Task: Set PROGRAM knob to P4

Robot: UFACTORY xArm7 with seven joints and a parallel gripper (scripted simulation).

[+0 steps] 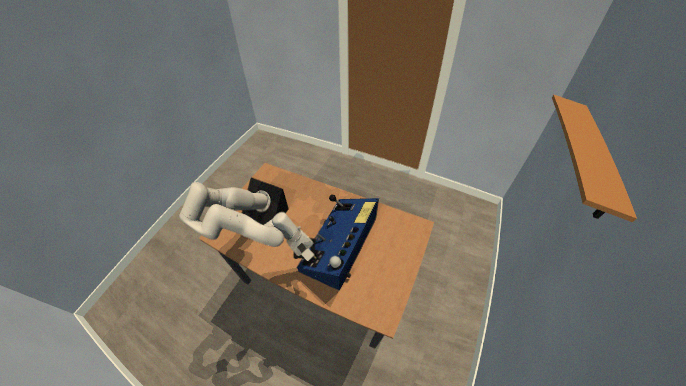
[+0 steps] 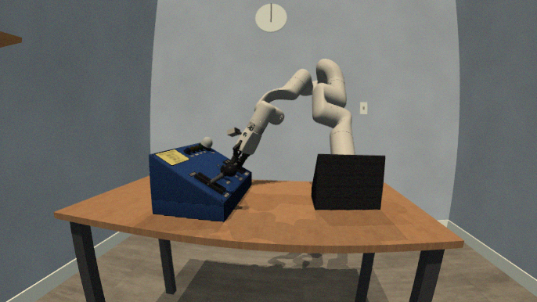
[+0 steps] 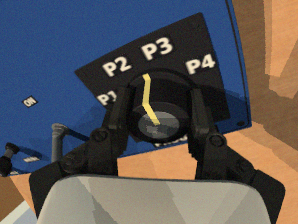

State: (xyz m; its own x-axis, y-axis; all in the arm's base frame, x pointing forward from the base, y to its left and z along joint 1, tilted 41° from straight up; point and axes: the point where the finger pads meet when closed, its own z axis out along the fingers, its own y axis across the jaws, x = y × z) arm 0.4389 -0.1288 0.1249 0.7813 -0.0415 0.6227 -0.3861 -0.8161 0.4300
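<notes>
Right now the check toggle is 120 mm to the left of my hand and 10 mm below it. From my hand the other things lie so: mode knob (240 mm to the left); then black lever (20 mm behind, 360 mm to the left); then blue console (40 mm ahead, 180 mm to the left, 30 mm below).
</notes>
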